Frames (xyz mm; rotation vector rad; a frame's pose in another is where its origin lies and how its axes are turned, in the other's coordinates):
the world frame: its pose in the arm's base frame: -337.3 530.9 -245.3 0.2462 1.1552 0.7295
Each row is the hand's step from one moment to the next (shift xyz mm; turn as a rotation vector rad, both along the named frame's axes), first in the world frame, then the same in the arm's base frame.
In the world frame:
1: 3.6 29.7 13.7 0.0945 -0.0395 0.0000
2: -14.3 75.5 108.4 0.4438 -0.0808 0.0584
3: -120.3 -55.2 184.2 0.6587 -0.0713 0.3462
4: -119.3 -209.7 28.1 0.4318 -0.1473 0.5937
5: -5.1 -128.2 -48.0 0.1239 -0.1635 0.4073
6: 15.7 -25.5 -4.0 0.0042 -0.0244 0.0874
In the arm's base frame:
1: 1.2 27.0 18.7 0.0352 0.0307 -0.0911
2: 64.1 67.3 95.0 0.1762 0.2332 -0.3485
3: 161.7 -84.2 134.9 0.4745 0.4301 -0.3856
4: 83.4 -227.8 -11.6 0.6789 0.2740 -0.1569
5: 6.8 -108.0 -84.0 0.4548 0.0314 -0.0130
6: 9.8 -9.8 -26.9 0.0887 0.0005 0.0195

